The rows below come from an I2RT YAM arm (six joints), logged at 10 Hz.
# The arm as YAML. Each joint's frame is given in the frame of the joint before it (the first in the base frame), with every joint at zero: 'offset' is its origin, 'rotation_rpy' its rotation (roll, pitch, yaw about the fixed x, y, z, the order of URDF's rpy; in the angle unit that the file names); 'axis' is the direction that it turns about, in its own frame. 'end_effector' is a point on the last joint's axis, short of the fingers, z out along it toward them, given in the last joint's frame.
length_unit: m
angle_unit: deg
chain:
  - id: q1
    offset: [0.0, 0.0, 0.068]
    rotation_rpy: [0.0, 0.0, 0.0]
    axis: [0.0, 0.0, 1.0]
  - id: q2
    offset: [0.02, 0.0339, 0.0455]
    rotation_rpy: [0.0, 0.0, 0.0]
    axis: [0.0, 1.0, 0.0]
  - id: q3
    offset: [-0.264, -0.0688, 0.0]
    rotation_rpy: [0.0, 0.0, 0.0]
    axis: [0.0, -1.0, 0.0]
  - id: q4
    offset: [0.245, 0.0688, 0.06]
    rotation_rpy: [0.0, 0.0, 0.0]
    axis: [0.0, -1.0, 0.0]
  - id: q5
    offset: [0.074, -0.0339, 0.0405]
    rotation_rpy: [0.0, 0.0, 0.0]
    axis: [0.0, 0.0, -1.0]
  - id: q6
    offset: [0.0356, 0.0, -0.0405]
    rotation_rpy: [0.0, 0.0, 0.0]
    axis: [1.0, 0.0, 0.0]
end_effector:
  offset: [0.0, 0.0, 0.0]
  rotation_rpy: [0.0, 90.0, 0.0]
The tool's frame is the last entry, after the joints.
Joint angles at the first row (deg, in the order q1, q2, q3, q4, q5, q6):
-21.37, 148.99, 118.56, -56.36, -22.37, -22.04
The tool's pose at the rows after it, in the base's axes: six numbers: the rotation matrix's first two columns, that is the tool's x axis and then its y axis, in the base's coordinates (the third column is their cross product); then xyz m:
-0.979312, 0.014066, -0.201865, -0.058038, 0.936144, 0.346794, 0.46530, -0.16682, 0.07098
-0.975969, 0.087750, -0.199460, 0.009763, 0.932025, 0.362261, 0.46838, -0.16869, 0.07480
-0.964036, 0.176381, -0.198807, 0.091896, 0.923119, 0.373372, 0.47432, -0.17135, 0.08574
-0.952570, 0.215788, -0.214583, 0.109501, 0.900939, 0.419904, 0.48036, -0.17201, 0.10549
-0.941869, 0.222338, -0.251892, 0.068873, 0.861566, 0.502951, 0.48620, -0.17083, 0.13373
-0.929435, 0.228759, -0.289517, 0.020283, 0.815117, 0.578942, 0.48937, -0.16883, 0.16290
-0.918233, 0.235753, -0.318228, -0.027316, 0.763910, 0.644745, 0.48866, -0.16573, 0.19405
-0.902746, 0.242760, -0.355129, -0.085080, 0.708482, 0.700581, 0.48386, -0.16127, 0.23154
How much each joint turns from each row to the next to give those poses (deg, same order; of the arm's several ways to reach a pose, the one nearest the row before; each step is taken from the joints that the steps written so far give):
0.00, 0.00, 0.07, 0.00, -1.07, 0.04
-0.10, 0.00, 0.83, 0.53, -0.57, 4.44
-0.05, -0.03, 2.42, -0.37, -0.15, 5.57
0.00, -0.10, 4.11, -2.80, -2.87, 2.38
0.00, 0.00, 5.95, -4.57, -6.01, 0.09
0.00, 0.00, 6.03, -4.59, -6.03, 0.02
0.00, 0.00, 6.52, -5.51, -5.66, -0.02
0.00, 0.00, 8.01, -6.42, -5.73, 0.00

